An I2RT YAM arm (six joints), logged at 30 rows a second.
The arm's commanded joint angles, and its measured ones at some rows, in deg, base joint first. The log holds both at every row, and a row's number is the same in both.
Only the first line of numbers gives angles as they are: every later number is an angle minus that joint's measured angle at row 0.
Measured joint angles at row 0: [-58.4, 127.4, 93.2, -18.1, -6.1, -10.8]
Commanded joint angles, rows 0 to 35: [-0.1, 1.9, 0.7, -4.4, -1.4, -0.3]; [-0.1, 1.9, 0.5, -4.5, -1.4, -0.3]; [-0.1, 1.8, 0.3, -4.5, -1.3, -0.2]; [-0.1, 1.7, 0.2, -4.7, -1.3, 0.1]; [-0.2, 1.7, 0.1, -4.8, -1.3, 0.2]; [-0.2, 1.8, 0.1, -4.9, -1.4, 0.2]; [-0.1, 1.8, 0.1, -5.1, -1.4, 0.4]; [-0.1, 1.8, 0.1, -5.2, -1.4, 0.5]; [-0.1, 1.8, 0.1, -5.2, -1.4, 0.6]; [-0.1, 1.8, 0.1, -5.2, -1.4, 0.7]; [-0.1, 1.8, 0.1, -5.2, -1.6, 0.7]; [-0.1, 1.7, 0.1, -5.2, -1.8, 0.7]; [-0.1, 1.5, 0.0, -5.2, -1.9, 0.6]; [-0.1, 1.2, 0.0, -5.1, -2.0, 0.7]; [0.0, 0.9, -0.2, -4.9, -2.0, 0.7]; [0.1, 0.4, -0.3, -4.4, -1.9, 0.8]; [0.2, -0.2, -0.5, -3.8, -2.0, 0.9]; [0.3, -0.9, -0.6, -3.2, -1.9, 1.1]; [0.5, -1.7, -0.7, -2.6, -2.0, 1.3]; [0.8, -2.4, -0.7, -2.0, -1.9, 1.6]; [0.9, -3.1, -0.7, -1.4, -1.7, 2.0]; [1.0, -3.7, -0.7, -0.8, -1.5, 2.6]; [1.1, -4.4, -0.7, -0.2, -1.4, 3.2]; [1.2, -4.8, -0.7, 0.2, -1.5, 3.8]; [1.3, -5.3, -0.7, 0.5, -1.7, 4.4]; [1.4, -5.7, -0.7, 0.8, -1.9, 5.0]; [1.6, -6.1, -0.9, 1.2, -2.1, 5.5]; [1.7, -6.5, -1.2, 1.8, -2.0, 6.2]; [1.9, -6.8, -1.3, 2.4, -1.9, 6.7]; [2.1, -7.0, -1.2, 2.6, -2.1, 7.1]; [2.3, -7.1, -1.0, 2.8, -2.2, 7.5]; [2.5, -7.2, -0.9, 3.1, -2.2, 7.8]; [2.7, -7.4, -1.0, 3.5, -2.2, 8.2]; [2.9, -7.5, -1.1, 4.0, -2.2, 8.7]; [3.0, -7.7, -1.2, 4.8, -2.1, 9.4]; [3.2, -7.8, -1.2, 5.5, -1.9, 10.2]
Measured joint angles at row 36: [2.5, -6.0, -0.5, 3.5, -1.7, 6.9]
